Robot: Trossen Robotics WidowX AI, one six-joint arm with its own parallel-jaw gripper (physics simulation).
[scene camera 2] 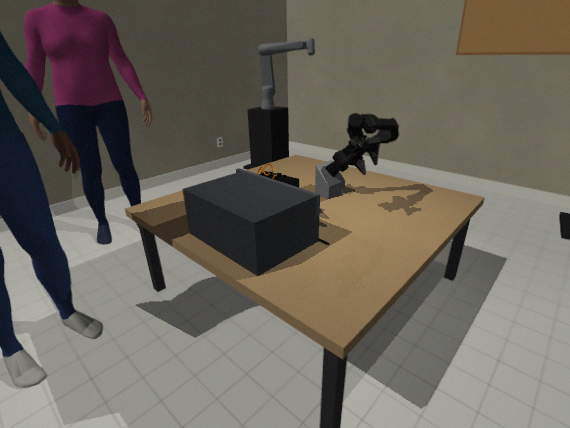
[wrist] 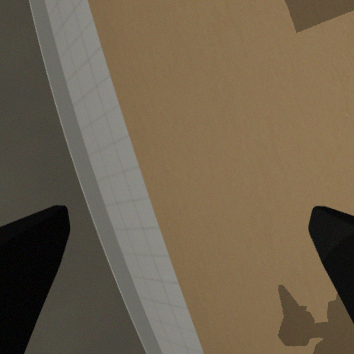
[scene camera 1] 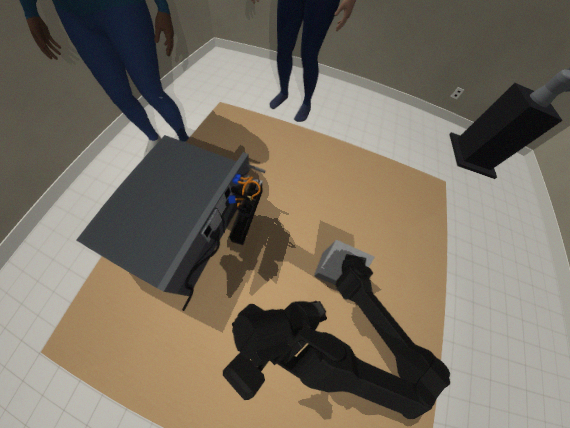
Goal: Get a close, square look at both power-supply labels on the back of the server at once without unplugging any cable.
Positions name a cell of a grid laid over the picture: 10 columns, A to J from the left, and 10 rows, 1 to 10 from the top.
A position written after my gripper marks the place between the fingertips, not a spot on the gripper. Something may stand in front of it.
Note:
My gripper (scene camera 1: E9) is open, with nothing in its grasp. Also in view: a black block (scene camera 1: E6).
My gripper also shows in scene camera 2 (scene camera 2: G4) and in the wrist view (wrist: F7).

